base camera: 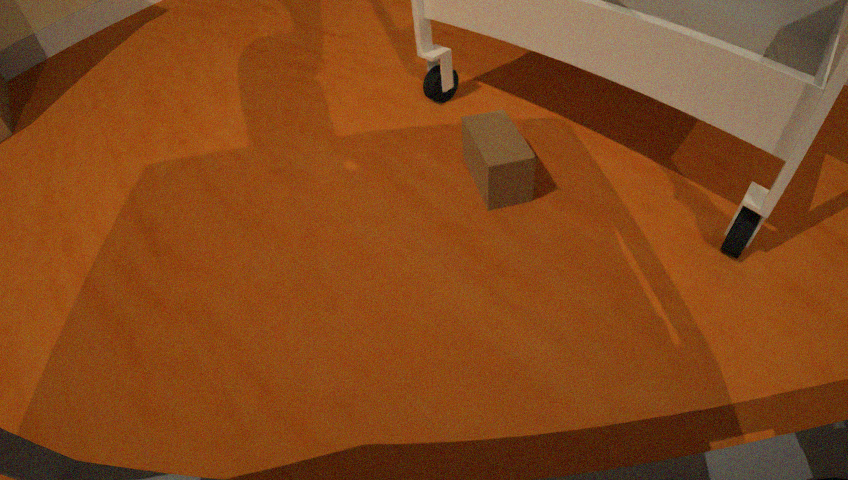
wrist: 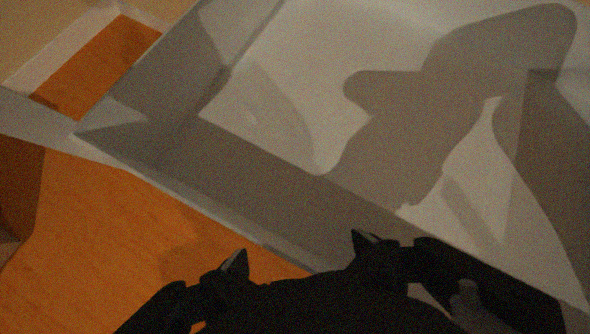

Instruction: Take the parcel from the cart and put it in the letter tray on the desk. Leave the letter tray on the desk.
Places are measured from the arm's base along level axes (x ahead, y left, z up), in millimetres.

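Pixels of known places: gripper, fingertip midpoint: (wrist: 300, 250).
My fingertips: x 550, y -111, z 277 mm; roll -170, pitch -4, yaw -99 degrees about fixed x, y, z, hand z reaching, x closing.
Behind a point stands the place of what it marks.
A plain brown box (base camera: 504, 155) @(x 463, y -65, z -340 mm), which looks like a parcel, lies on the orange floor beside the white cart (base camera: 595, 62) @(x 498, y -160, z -257 mm) (wrist: 225, 180) @(x 629, y -65, z 263 mm) in the base camera view. The cart's near side panel and part of a shelf show there. In the wrist view, a white shelf of the cart with a raised rim fills much of the picture, crossed by dark shadows; no parcel can be made out on the part that shows. My gripper (wrist: 300, 250) @(x 550, y -111, z 277 mm) is open and empty, over the cart's near rim in that view. The desk and the letter tray do not show.
Two black caster wheels (base camera: 440, 84) @(x 659, y -9, z -367 mm) (base camera: 740, 233) @(x 357, y -289, z -360 mm) stand under the cart's near side, the left one just behind the box. A tan wall (base camera: 62, 10) @(x 1409, y 1165, z -288 mm) (wrist: 40, 30) @(x 1791, y 757, z -260 mm) with a pale skirting board (base camera: 83, 26) @(x 1423, y 1130, z -362 mm) (wrist: 60, 62) @(x 1733, y 800, z -386 mm) is at the upper left. Large shadows lie across the floor.
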